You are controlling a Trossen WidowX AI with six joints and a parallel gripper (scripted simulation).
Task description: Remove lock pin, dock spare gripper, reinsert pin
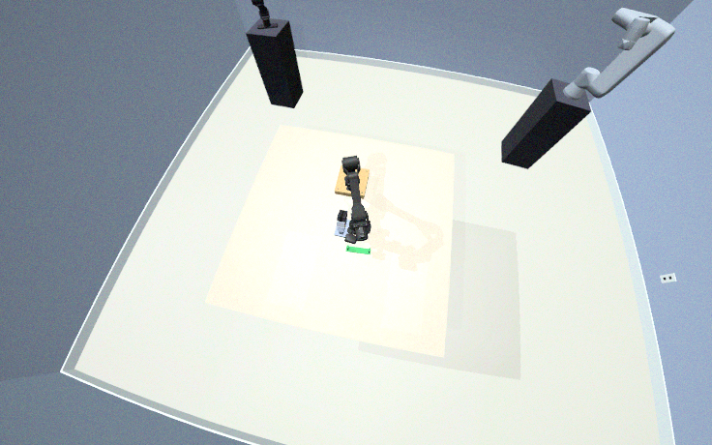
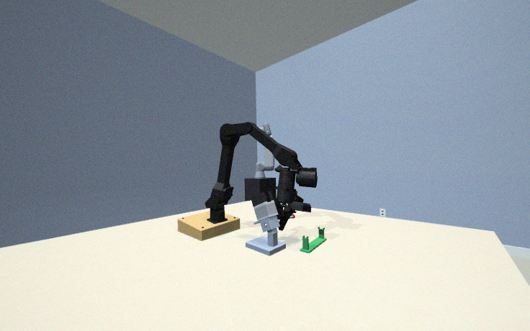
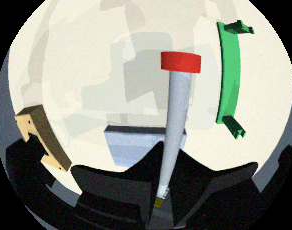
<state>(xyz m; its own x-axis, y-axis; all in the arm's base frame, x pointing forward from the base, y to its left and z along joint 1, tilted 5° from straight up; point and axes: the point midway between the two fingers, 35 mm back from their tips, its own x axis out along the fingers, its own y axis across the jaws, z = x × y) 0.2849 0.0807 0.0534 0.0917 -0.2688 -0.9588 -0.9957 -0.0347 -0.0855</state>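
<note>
Right now my gripper tip is 10 mm past the grey mount and 50 mm to the left of it. The rest, counted from my gripper tip: green cradle: 90 mm ahead, 70 mm to the left, 20 mm below; spare gripper: 20 mm behind, 50 mm to the right, 80 mm above.
</note>
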